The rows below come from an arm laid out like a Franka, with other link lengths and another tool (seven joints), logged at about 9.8 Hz.
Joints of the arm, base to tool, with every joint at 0 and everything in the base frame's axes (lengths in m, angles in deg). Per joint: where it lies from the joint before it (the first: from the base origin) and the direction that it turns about. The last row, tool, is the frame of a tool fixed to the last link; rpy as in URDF.
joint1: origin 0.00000 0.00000 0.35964 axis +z
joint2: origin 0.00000 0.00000 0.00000 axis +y
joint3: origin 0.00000 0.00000 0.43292 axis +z
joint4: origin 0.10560 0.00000 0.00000 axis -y
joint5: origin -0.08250 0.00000 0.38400 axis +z
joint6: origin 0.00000 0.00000 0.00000 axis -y
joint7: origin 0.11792 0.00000 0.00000 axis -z
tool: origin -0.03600 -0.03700 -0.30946 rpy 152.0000 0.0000 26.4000
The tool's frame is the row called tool.
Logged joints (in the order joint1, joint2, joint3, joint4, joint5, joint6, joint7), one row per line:
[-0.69 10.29 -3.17 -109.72 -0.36 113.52 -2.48]
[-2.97 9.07 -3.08 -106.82 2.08 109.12 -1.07]
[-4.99 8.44 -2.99 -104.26 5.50 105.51 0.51]
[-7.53 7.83 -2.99 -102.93 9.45 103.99 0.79]
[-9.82 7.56 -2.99 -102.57 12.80 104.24 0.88]
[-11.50 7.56 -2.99 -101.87 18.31 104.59 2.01]
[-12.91 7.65 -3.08 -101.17 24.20 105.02 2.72]
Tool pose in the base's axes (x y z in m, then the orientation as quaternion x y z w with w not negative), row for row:
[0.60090 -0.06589 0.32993 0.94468 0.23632 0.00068 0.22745]
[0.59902 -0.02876 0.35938 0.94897 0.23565 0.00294 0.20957]
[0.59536 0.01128 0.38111 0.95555 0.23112 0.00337 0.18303]
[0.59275 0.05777 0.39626 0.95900 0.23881 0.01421 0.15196]
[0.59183 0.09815 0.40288 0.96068 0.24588 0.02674 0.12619]
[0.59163 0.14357 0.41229 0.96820 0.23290 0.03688 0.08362]
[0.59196 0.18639 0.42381 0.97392 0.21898 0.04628 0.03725]
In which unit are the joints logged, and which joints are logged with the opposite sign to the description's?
The joints are logged in degrees. Opposite sign: joint1.
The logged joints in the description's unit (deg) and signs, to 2 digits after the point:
[0.69 10.29 -3.17 -109.72 -0.36 113.52 -2.48]
[2.97 9.07 -3.08 -106.82 2.08 109.12 -1.07]
[4.99 8.44 -2.99 -104.26 5.50 105.51 0.51]
[7.53 7.83 -2.99 -102.93 9.45 103.99 0.79]
[9.82 7.56 -2.99 -102.57 12.80 104.24 0.88]
[11.50 7.56 -2.99 -101.87 18.31 104.59 2.01]
[12.91 7.65 -3.08 -101.17 24.20 105.02 2.72]

